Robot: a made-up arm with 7 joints.
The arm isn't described. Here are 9 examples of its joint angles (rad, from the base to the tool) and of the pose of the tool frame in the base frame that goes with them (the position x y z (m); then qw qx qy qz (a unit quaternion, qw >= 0)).
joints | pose
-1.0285 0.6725 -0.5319 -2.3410 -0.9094 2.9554 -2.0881 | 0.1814 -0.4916 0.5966 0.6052 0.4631 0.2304 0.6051
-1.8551 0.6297 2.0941 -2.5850 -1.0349 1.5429 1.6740 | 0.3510 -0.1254 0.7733 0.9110 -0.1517 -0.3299 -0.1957
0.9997 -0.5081 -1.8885 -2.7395 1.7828 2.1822 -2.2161 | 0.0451 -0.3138 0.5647 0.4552 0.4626 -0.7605 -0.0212
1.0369 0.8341 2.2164 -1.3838 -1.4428 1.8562 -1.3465 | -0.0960 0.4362 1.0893 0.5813 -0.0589 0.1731 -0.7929
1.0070 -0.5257 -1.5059 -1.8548 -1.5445 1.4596 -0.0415 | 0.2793 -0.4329 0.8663 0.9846 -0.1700 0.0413 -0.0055
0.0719 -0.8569 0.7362 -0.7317 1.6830 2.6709 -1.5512 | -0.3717 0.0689 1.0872 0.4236 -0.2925 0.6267 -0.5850
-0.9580 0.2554 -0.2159 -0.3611 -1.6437 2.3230 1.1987 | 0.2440 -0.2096 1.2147 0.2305 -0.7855 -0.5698 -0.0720
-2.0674 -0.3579 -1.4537 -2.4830 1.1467 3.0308 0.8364 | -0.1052 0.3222 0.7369 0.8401 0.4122 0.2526 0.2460
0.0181 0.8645 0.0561 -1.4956 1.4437 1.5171 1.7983 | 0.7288 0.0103 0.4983 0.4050 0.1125 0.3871 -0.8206
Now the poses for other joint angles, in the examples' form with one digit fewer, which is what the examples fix.
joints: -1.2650 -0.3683 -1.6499 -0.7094 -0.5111 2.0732 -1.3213
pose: -0.240 0.259 1.205 0.683 -0.390 0.116 -0.607
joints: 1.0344 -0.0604 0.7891 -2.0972 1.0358 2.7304 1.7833
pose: 0.017 0.342 0.891 0.824 0.399 0.058 -0.399
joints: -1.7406 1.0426 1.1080 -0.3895 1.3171 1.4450 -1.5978
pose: 0.040 -0.808 0.798 0.147 0.121 -0.838 0.512
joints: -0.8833 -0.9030 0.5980 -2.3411 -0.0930 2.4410 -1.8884
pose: 0.127 0.231 0.938 0.641 -0.138 0.167 0.737
